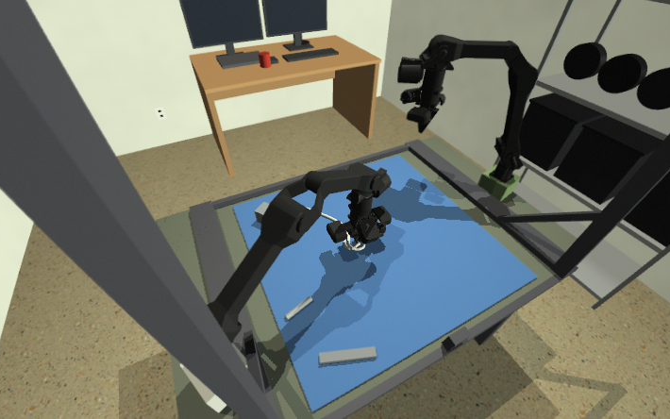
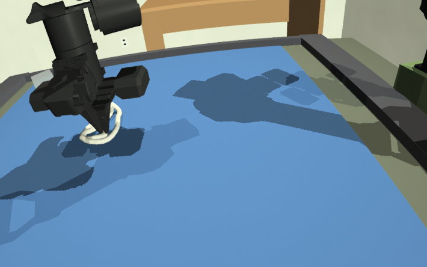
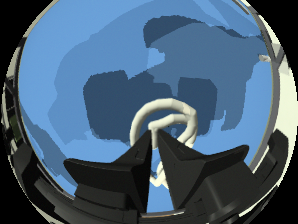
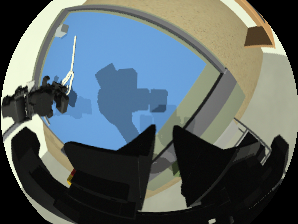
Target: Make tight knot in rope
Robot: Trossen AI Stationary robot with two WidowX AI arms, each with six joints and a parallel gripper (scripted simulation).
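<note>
The blue mat is 10 mm behind my left hand, 50 mm to the right of it and 40 mm below it. Round my left hand: grey bar 240 mm behind, 240 mm to the left, 30 mm below; then grey cube 250 mm ahead, 180 mm to the left, 10 mm below.
</note>
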